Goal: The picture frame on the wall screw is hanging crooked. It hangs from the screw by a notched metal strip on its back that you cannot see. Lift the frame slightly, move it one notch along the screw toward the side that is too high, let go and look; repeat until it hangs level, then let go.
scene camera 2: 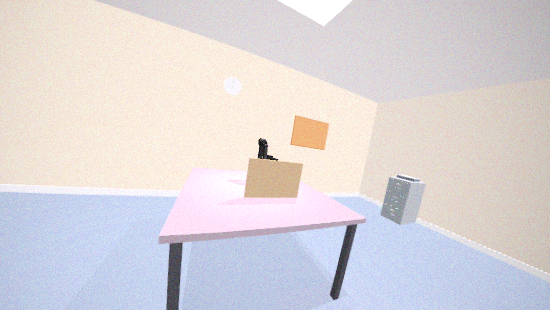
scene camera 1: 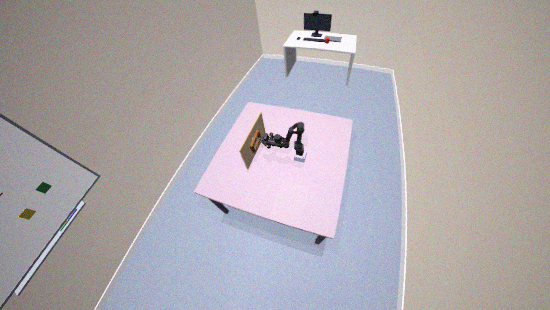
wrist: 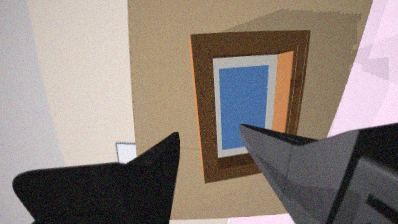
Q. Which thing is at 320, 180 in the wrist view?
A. My gripper.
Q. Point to a tan wall board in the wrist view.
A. At 163, 102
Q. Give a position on a picture frame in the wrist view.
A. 257, 78
